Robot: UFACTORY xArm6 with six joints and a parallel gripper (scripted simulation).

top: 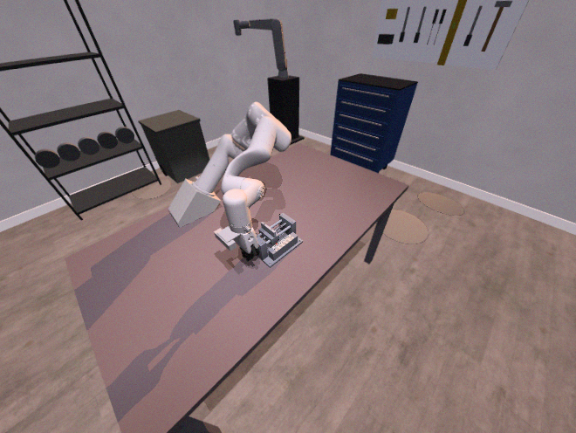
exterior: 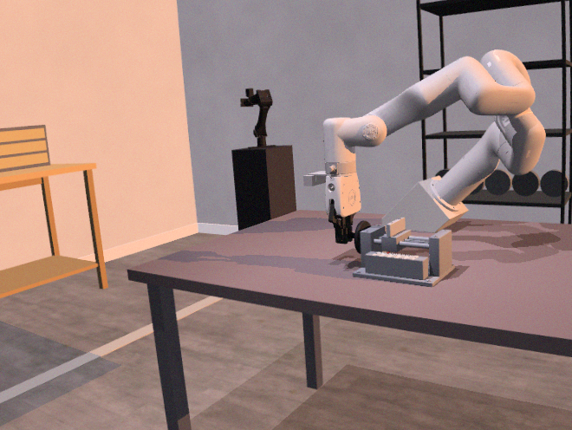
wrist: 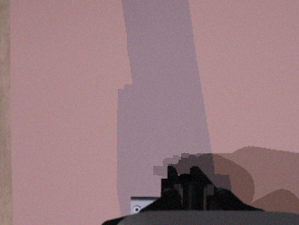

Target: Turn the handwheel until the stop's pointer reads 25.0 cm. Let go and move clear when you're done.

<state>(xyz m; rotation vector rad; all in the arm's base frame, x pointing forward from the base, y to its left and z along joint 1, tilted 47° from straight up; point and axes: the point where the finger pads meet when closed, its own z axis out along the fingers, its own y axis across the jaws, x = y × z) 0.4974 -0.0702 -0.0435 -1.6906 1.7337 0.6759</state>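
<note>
The black handwheel lies 10 mm behind my hand and 20 mm to the left of it. From my hand the other things lie so: sliding stop block 20 mm behind, 130 mm to the left.
</note>
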